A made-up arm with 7 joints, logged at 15 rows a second.
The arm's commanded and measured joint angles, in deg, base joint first. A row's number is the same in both.
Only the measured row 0 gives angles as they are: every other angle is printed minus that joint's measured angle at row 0.
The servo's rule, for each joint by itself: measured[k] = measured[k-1] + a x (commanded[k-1-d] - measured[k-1]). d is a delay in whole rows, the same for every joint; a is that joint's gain. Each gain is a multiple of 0.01, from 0.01 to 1. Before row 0 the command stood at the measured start. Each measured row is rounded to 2 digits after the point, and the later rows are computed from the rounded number. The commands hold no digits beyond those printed.
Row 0, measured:
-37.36, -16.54, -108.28, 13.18, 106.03, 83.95, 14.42
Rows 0 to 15, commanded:
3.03, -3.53, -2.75, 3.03, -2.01, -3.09, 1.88
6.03, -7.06, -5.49, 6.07, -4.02, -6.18, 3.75
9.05, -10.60, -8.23, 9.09, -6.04, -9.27, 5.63
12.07, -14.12, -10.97, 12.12, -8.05, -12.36, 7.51
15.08, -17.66, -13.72, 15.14, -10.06, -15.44, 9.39
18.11, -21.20, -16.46, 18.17, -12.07, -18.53, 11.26
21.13, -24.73, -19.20, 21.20, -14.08, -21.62, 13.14
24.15, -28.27, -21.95, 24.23, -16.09, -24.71, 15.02
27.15, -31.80, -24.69, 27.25, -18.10, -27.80, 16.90
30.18, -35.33, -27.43, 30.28, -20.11, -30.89, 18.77
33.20, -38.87, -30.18, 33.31, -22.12, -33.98, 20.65
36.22, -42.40, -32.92, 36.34, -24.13, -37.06, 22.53
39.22, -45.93, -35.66, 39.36, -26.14, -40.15, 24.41
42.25, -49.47, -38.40, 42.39, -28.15, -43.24, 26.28
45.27, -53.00, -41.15, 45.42, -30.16, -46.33, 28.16
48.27, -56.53, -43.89, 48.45, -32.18, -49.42, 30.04
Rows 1 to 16, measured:
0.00, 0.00, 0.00, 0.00, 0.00, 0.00, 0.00
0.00, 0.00, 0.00, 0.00, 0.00, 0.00, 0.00
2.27, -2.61, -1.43, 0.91, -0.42, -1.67, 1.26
5.09, -5.90, -3.54, 2.46, -1.18, -4.11, 2.93
8.06, -9.38, -5.98, 4.45, -2.20, -6.90, 4.74
11.07, -12.89, -8.57, 6.75, -3.43, -9.85, 6.60
14.08, -16.42, -11.25, 9.27, -4.82, -12.87, 8.47
17.10, -19.96, -13.96, 11.94, -6.34, -15.93, 10.34
20.12, -23.49, -16.68, 14.72, -7.97, -19.00, 12.22
23.14, -27.03, -19.42, 17.57, -9.68, -22.08, 14.10
26.15, -30.56, -22.16, 20.47, -11.45, -25.17, 15.98
29.17, -34.09, -24.90, 23.41, -13.27, -28.26, 17.85
32.19, -37.63, -27.65, 26.38, -15.13, -31.35, 19.73
35.21, -41.16, -30.39, 29.37, -17.02, -34.43, 21.61
38.22, -44.69, -33.13, 32.37, -18.94, -37.52, 23.49
41.24, -48.23, -35.87, 35.38, -20.87, -40.61, 25.36
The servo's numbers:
d 2
a 0.75 0.74 0.52 0.30 0.21 0.54 0.67

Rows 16 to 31, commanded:
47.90, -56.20, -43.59, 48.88, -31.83, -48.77, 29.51
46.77, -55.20, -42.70, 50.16, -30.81, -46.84, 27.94
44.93, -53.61, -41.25, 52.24, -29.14, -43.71, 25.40
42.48, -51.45, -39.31, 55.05, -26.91, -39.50, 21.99
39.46, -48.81, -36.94, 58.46, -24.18, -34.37, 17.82
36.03, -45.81, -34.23, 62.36, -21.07, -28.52, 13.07
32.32, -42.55, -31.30, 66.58, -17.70, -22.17, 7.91
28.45, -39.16, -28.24, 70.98, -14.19, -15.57, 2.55
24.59, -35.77, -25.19, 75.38, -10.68, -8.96, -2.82
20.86, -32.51, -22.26, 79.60, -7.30, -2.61, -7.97
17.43, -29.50, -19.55, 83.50, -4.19, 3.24, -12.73
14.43, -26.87, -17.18, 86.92, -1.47, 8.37, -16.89
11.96, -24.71, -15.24, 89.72, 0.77, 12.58, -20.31
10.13, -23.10, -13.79, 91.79, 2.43, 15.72, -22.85
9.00, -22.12, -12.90, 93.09, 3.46, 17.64, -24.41
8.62, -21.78, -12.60, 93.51, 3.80, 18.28, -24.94
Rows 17 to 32, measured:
44.26, -51.76, -38.62, 38.39, -22.82, -43.70, 27.24
47.27, -55.29, -41.36, 41.41, -24.79, -46.79, 29.12
47.74, -55.96, -42.52, 43.65, -26.27, -47.86, 29.38
47.01, -55.40, -42.61, 45.60, -27.22, -47.31, 28.42
45.45, -54.08, -41.90, 47.59, -27.62, -45.37, 26.40
43.22, -52.13, -40.55, 49.83, -27.47, -42.20, 23.45
40.40, -49.67, -38.67, 52.42, -26.78, -37.97, 19.68
37.12, -46.81, -36.36, 55.40, -25.58, -32.87, 15.25
33.52, -43.66, -33.73, 58.75, -23.93, -27.09, 10.33
29.72, -40.33, -30.88, 62.42, -21.88, -20.87, 5.12
25.87, -36.96, -27.92, 66.31, -19.53, -14.44, -0.20
22.11, -33.67, -24.98, 70.30, -16.96, -8.05, -5.41
18.60, -30.58, -22.16, 74.26, -14.28, -1.95, -10.31
15.47, -27.83, -19.57, 78.06, -11.59, 3.62, -14.72
12.84, -25.52, -17.32, 81.56, -8.99, 8.46, -18.47
10.81, -23.73, -15.48, 84.63, -6.59, 12.38, -21.40

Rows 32 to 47, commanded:
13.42, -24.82, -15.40, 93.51, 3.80, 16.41, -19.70
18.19, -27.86, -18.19, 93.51, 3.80, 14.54, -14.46
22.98, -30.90, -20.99, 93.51, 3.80, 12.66, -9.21
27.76, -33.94, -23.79, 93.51, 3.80, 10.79, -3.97
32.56, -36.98, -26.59, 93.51, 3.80, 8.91, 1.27
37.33, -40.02, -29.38, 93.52, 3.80, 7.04, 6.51
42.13, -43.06, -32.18, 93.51, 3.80, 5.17, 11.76
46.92, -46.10, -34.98, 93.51, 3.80, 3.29, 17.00
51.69, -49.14, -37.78, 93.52, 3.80, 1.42, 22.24
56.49, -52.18, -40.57, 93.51, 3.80, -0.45, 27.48
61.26, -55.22, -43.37, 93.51, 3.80, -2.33, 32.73
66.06, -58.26, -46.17, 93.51, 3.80, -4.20, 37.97
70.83, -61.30, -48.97, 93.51, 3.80, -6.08, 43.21
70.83, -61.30, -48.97, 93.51, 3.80, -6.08, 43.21
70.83, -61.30, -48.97, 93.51, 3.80, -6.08, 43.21
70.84, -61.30, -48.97, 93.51, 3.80, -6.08, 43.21
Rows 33 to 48, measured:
9.45, -22.54, -14.14, 87.17, -4.48, 15.22, -23.42
8.83, -21.98, -13.34, 89.07, -2.74, 16.87, -24.44
12.27, -24.08, -14.41, 90.40, -1.37, 16.62, -21.26
16.71, -26.88, -16.38, 91.33, -0.28, 15.50, -16.70
21.41, -29.85, -18.78, 91.98, 0.58, 13.97, -11.68
26.17, -32.88, -21.39, 92.44, 1.26, 12.25, -6.51
30.96, -35.91, -24.09, 92.76, 1.79, 10.45, -1.30
35.74, -38.95, -26.84, 92.99, 2.21, 8.61, 3.93
40.53, -41.99, -29.62, 93.15, 2.54, 6.75, 9.18
45.32, -45.03, -32.41, 93.26, 2.80, 4.88, 14.42
50.10, -48.07, -35.20, 93.34, 3.01, 3.01, 19.66
54.89, -51.11, -37.99, 93.39, 3.18, 1.14, 24.90
59.67, -54.15, -40.79, 93.43, 3.31, -0.73, 30.15
64.46, -57.19, -43.59, 93.45, 3.41, -2.60, 35.39
69.24, -60.23, -46.39, 93.47, 3.49, -4.48, 40.63
70.43, -61.02, -47.73, 93.48, 3.56, -5.34, 42.36

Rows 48 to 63, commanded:
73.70, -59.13, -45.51, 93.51, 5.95, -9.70, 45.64
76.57, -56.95, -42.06, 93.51, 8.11, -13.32, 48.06
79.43, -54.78, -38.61, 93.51, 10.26, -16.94, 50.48
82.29, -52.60, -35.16, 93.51, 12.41, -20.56, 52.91
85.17, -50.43, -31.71, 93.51, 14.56, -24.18, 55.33
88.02, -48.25, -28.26, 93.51, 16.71, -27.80, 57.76
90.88, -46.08, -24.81, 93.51, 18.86, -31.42, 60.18
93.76, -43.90, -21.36, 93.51, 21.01, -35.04, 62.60
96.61, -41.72, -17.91, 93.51, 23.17, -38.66, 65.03
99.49, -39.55, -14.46, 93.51, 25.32, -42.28, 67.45
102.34, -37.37, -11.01, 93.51, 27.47, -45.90, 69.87
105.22, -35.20, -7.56, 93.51, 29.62, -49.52, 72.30
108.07, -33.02, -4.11, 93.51, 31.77, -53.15, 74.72
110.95, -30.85, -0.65, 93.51, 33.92, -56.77, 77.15
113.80, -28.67, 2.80, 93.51, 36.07, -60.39, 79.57
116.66, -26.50, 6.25, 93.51, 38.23, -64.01, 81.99
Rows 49 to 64, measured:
70.73, -61.23, -48.37, 93.49, 3.61, -5.74, 42.93
70.81, -61.28, -48.68, 93.50, 3.65, -5.92, 43.12
72.98, -59.69, -47.03, 93.50, 4.13, -7.96, 44.81
75.67, -57.66, -44.45, 93.50, 4.97, -10.85, 46.99
78.49, -55.53, -41.41, 93.50, 6.08, -14.14, 49.33
81.34, -53.36, -38.16, 93.50, 7.41, -17.61, 51.73
84.21, -51.19, -34.81, 93.50, 8.91, -21.16, 54.14
87.07, -49.01, -31.40, 93.50, 10.55, -24.75, 56.57
89.93, -46.84, -27.97, 93.50, 12.30, -28.35, 58.99
92.80, -44.66, -24.53, 93.50, 14.13, -31.96, 61.41
95.66, -42.48, -21.09, 93.50, 16.03, -35.58, 63.84
98.53, -40.31, -17.64, 93.50, 17.98, -39.20, 66.26
101.39, -38.13, -14.19, 93.50, 19.97, -42.82, 68.68
104.26, -35.96, -10.74, 93.50, 22.00, -46.44, 71.11
107.12, -33.78, -7.29, 93.50, 24.05, -50.06, 73.53
109.99, -31.61, -3.84, 93.50, 26.12, -53.68, 75.96

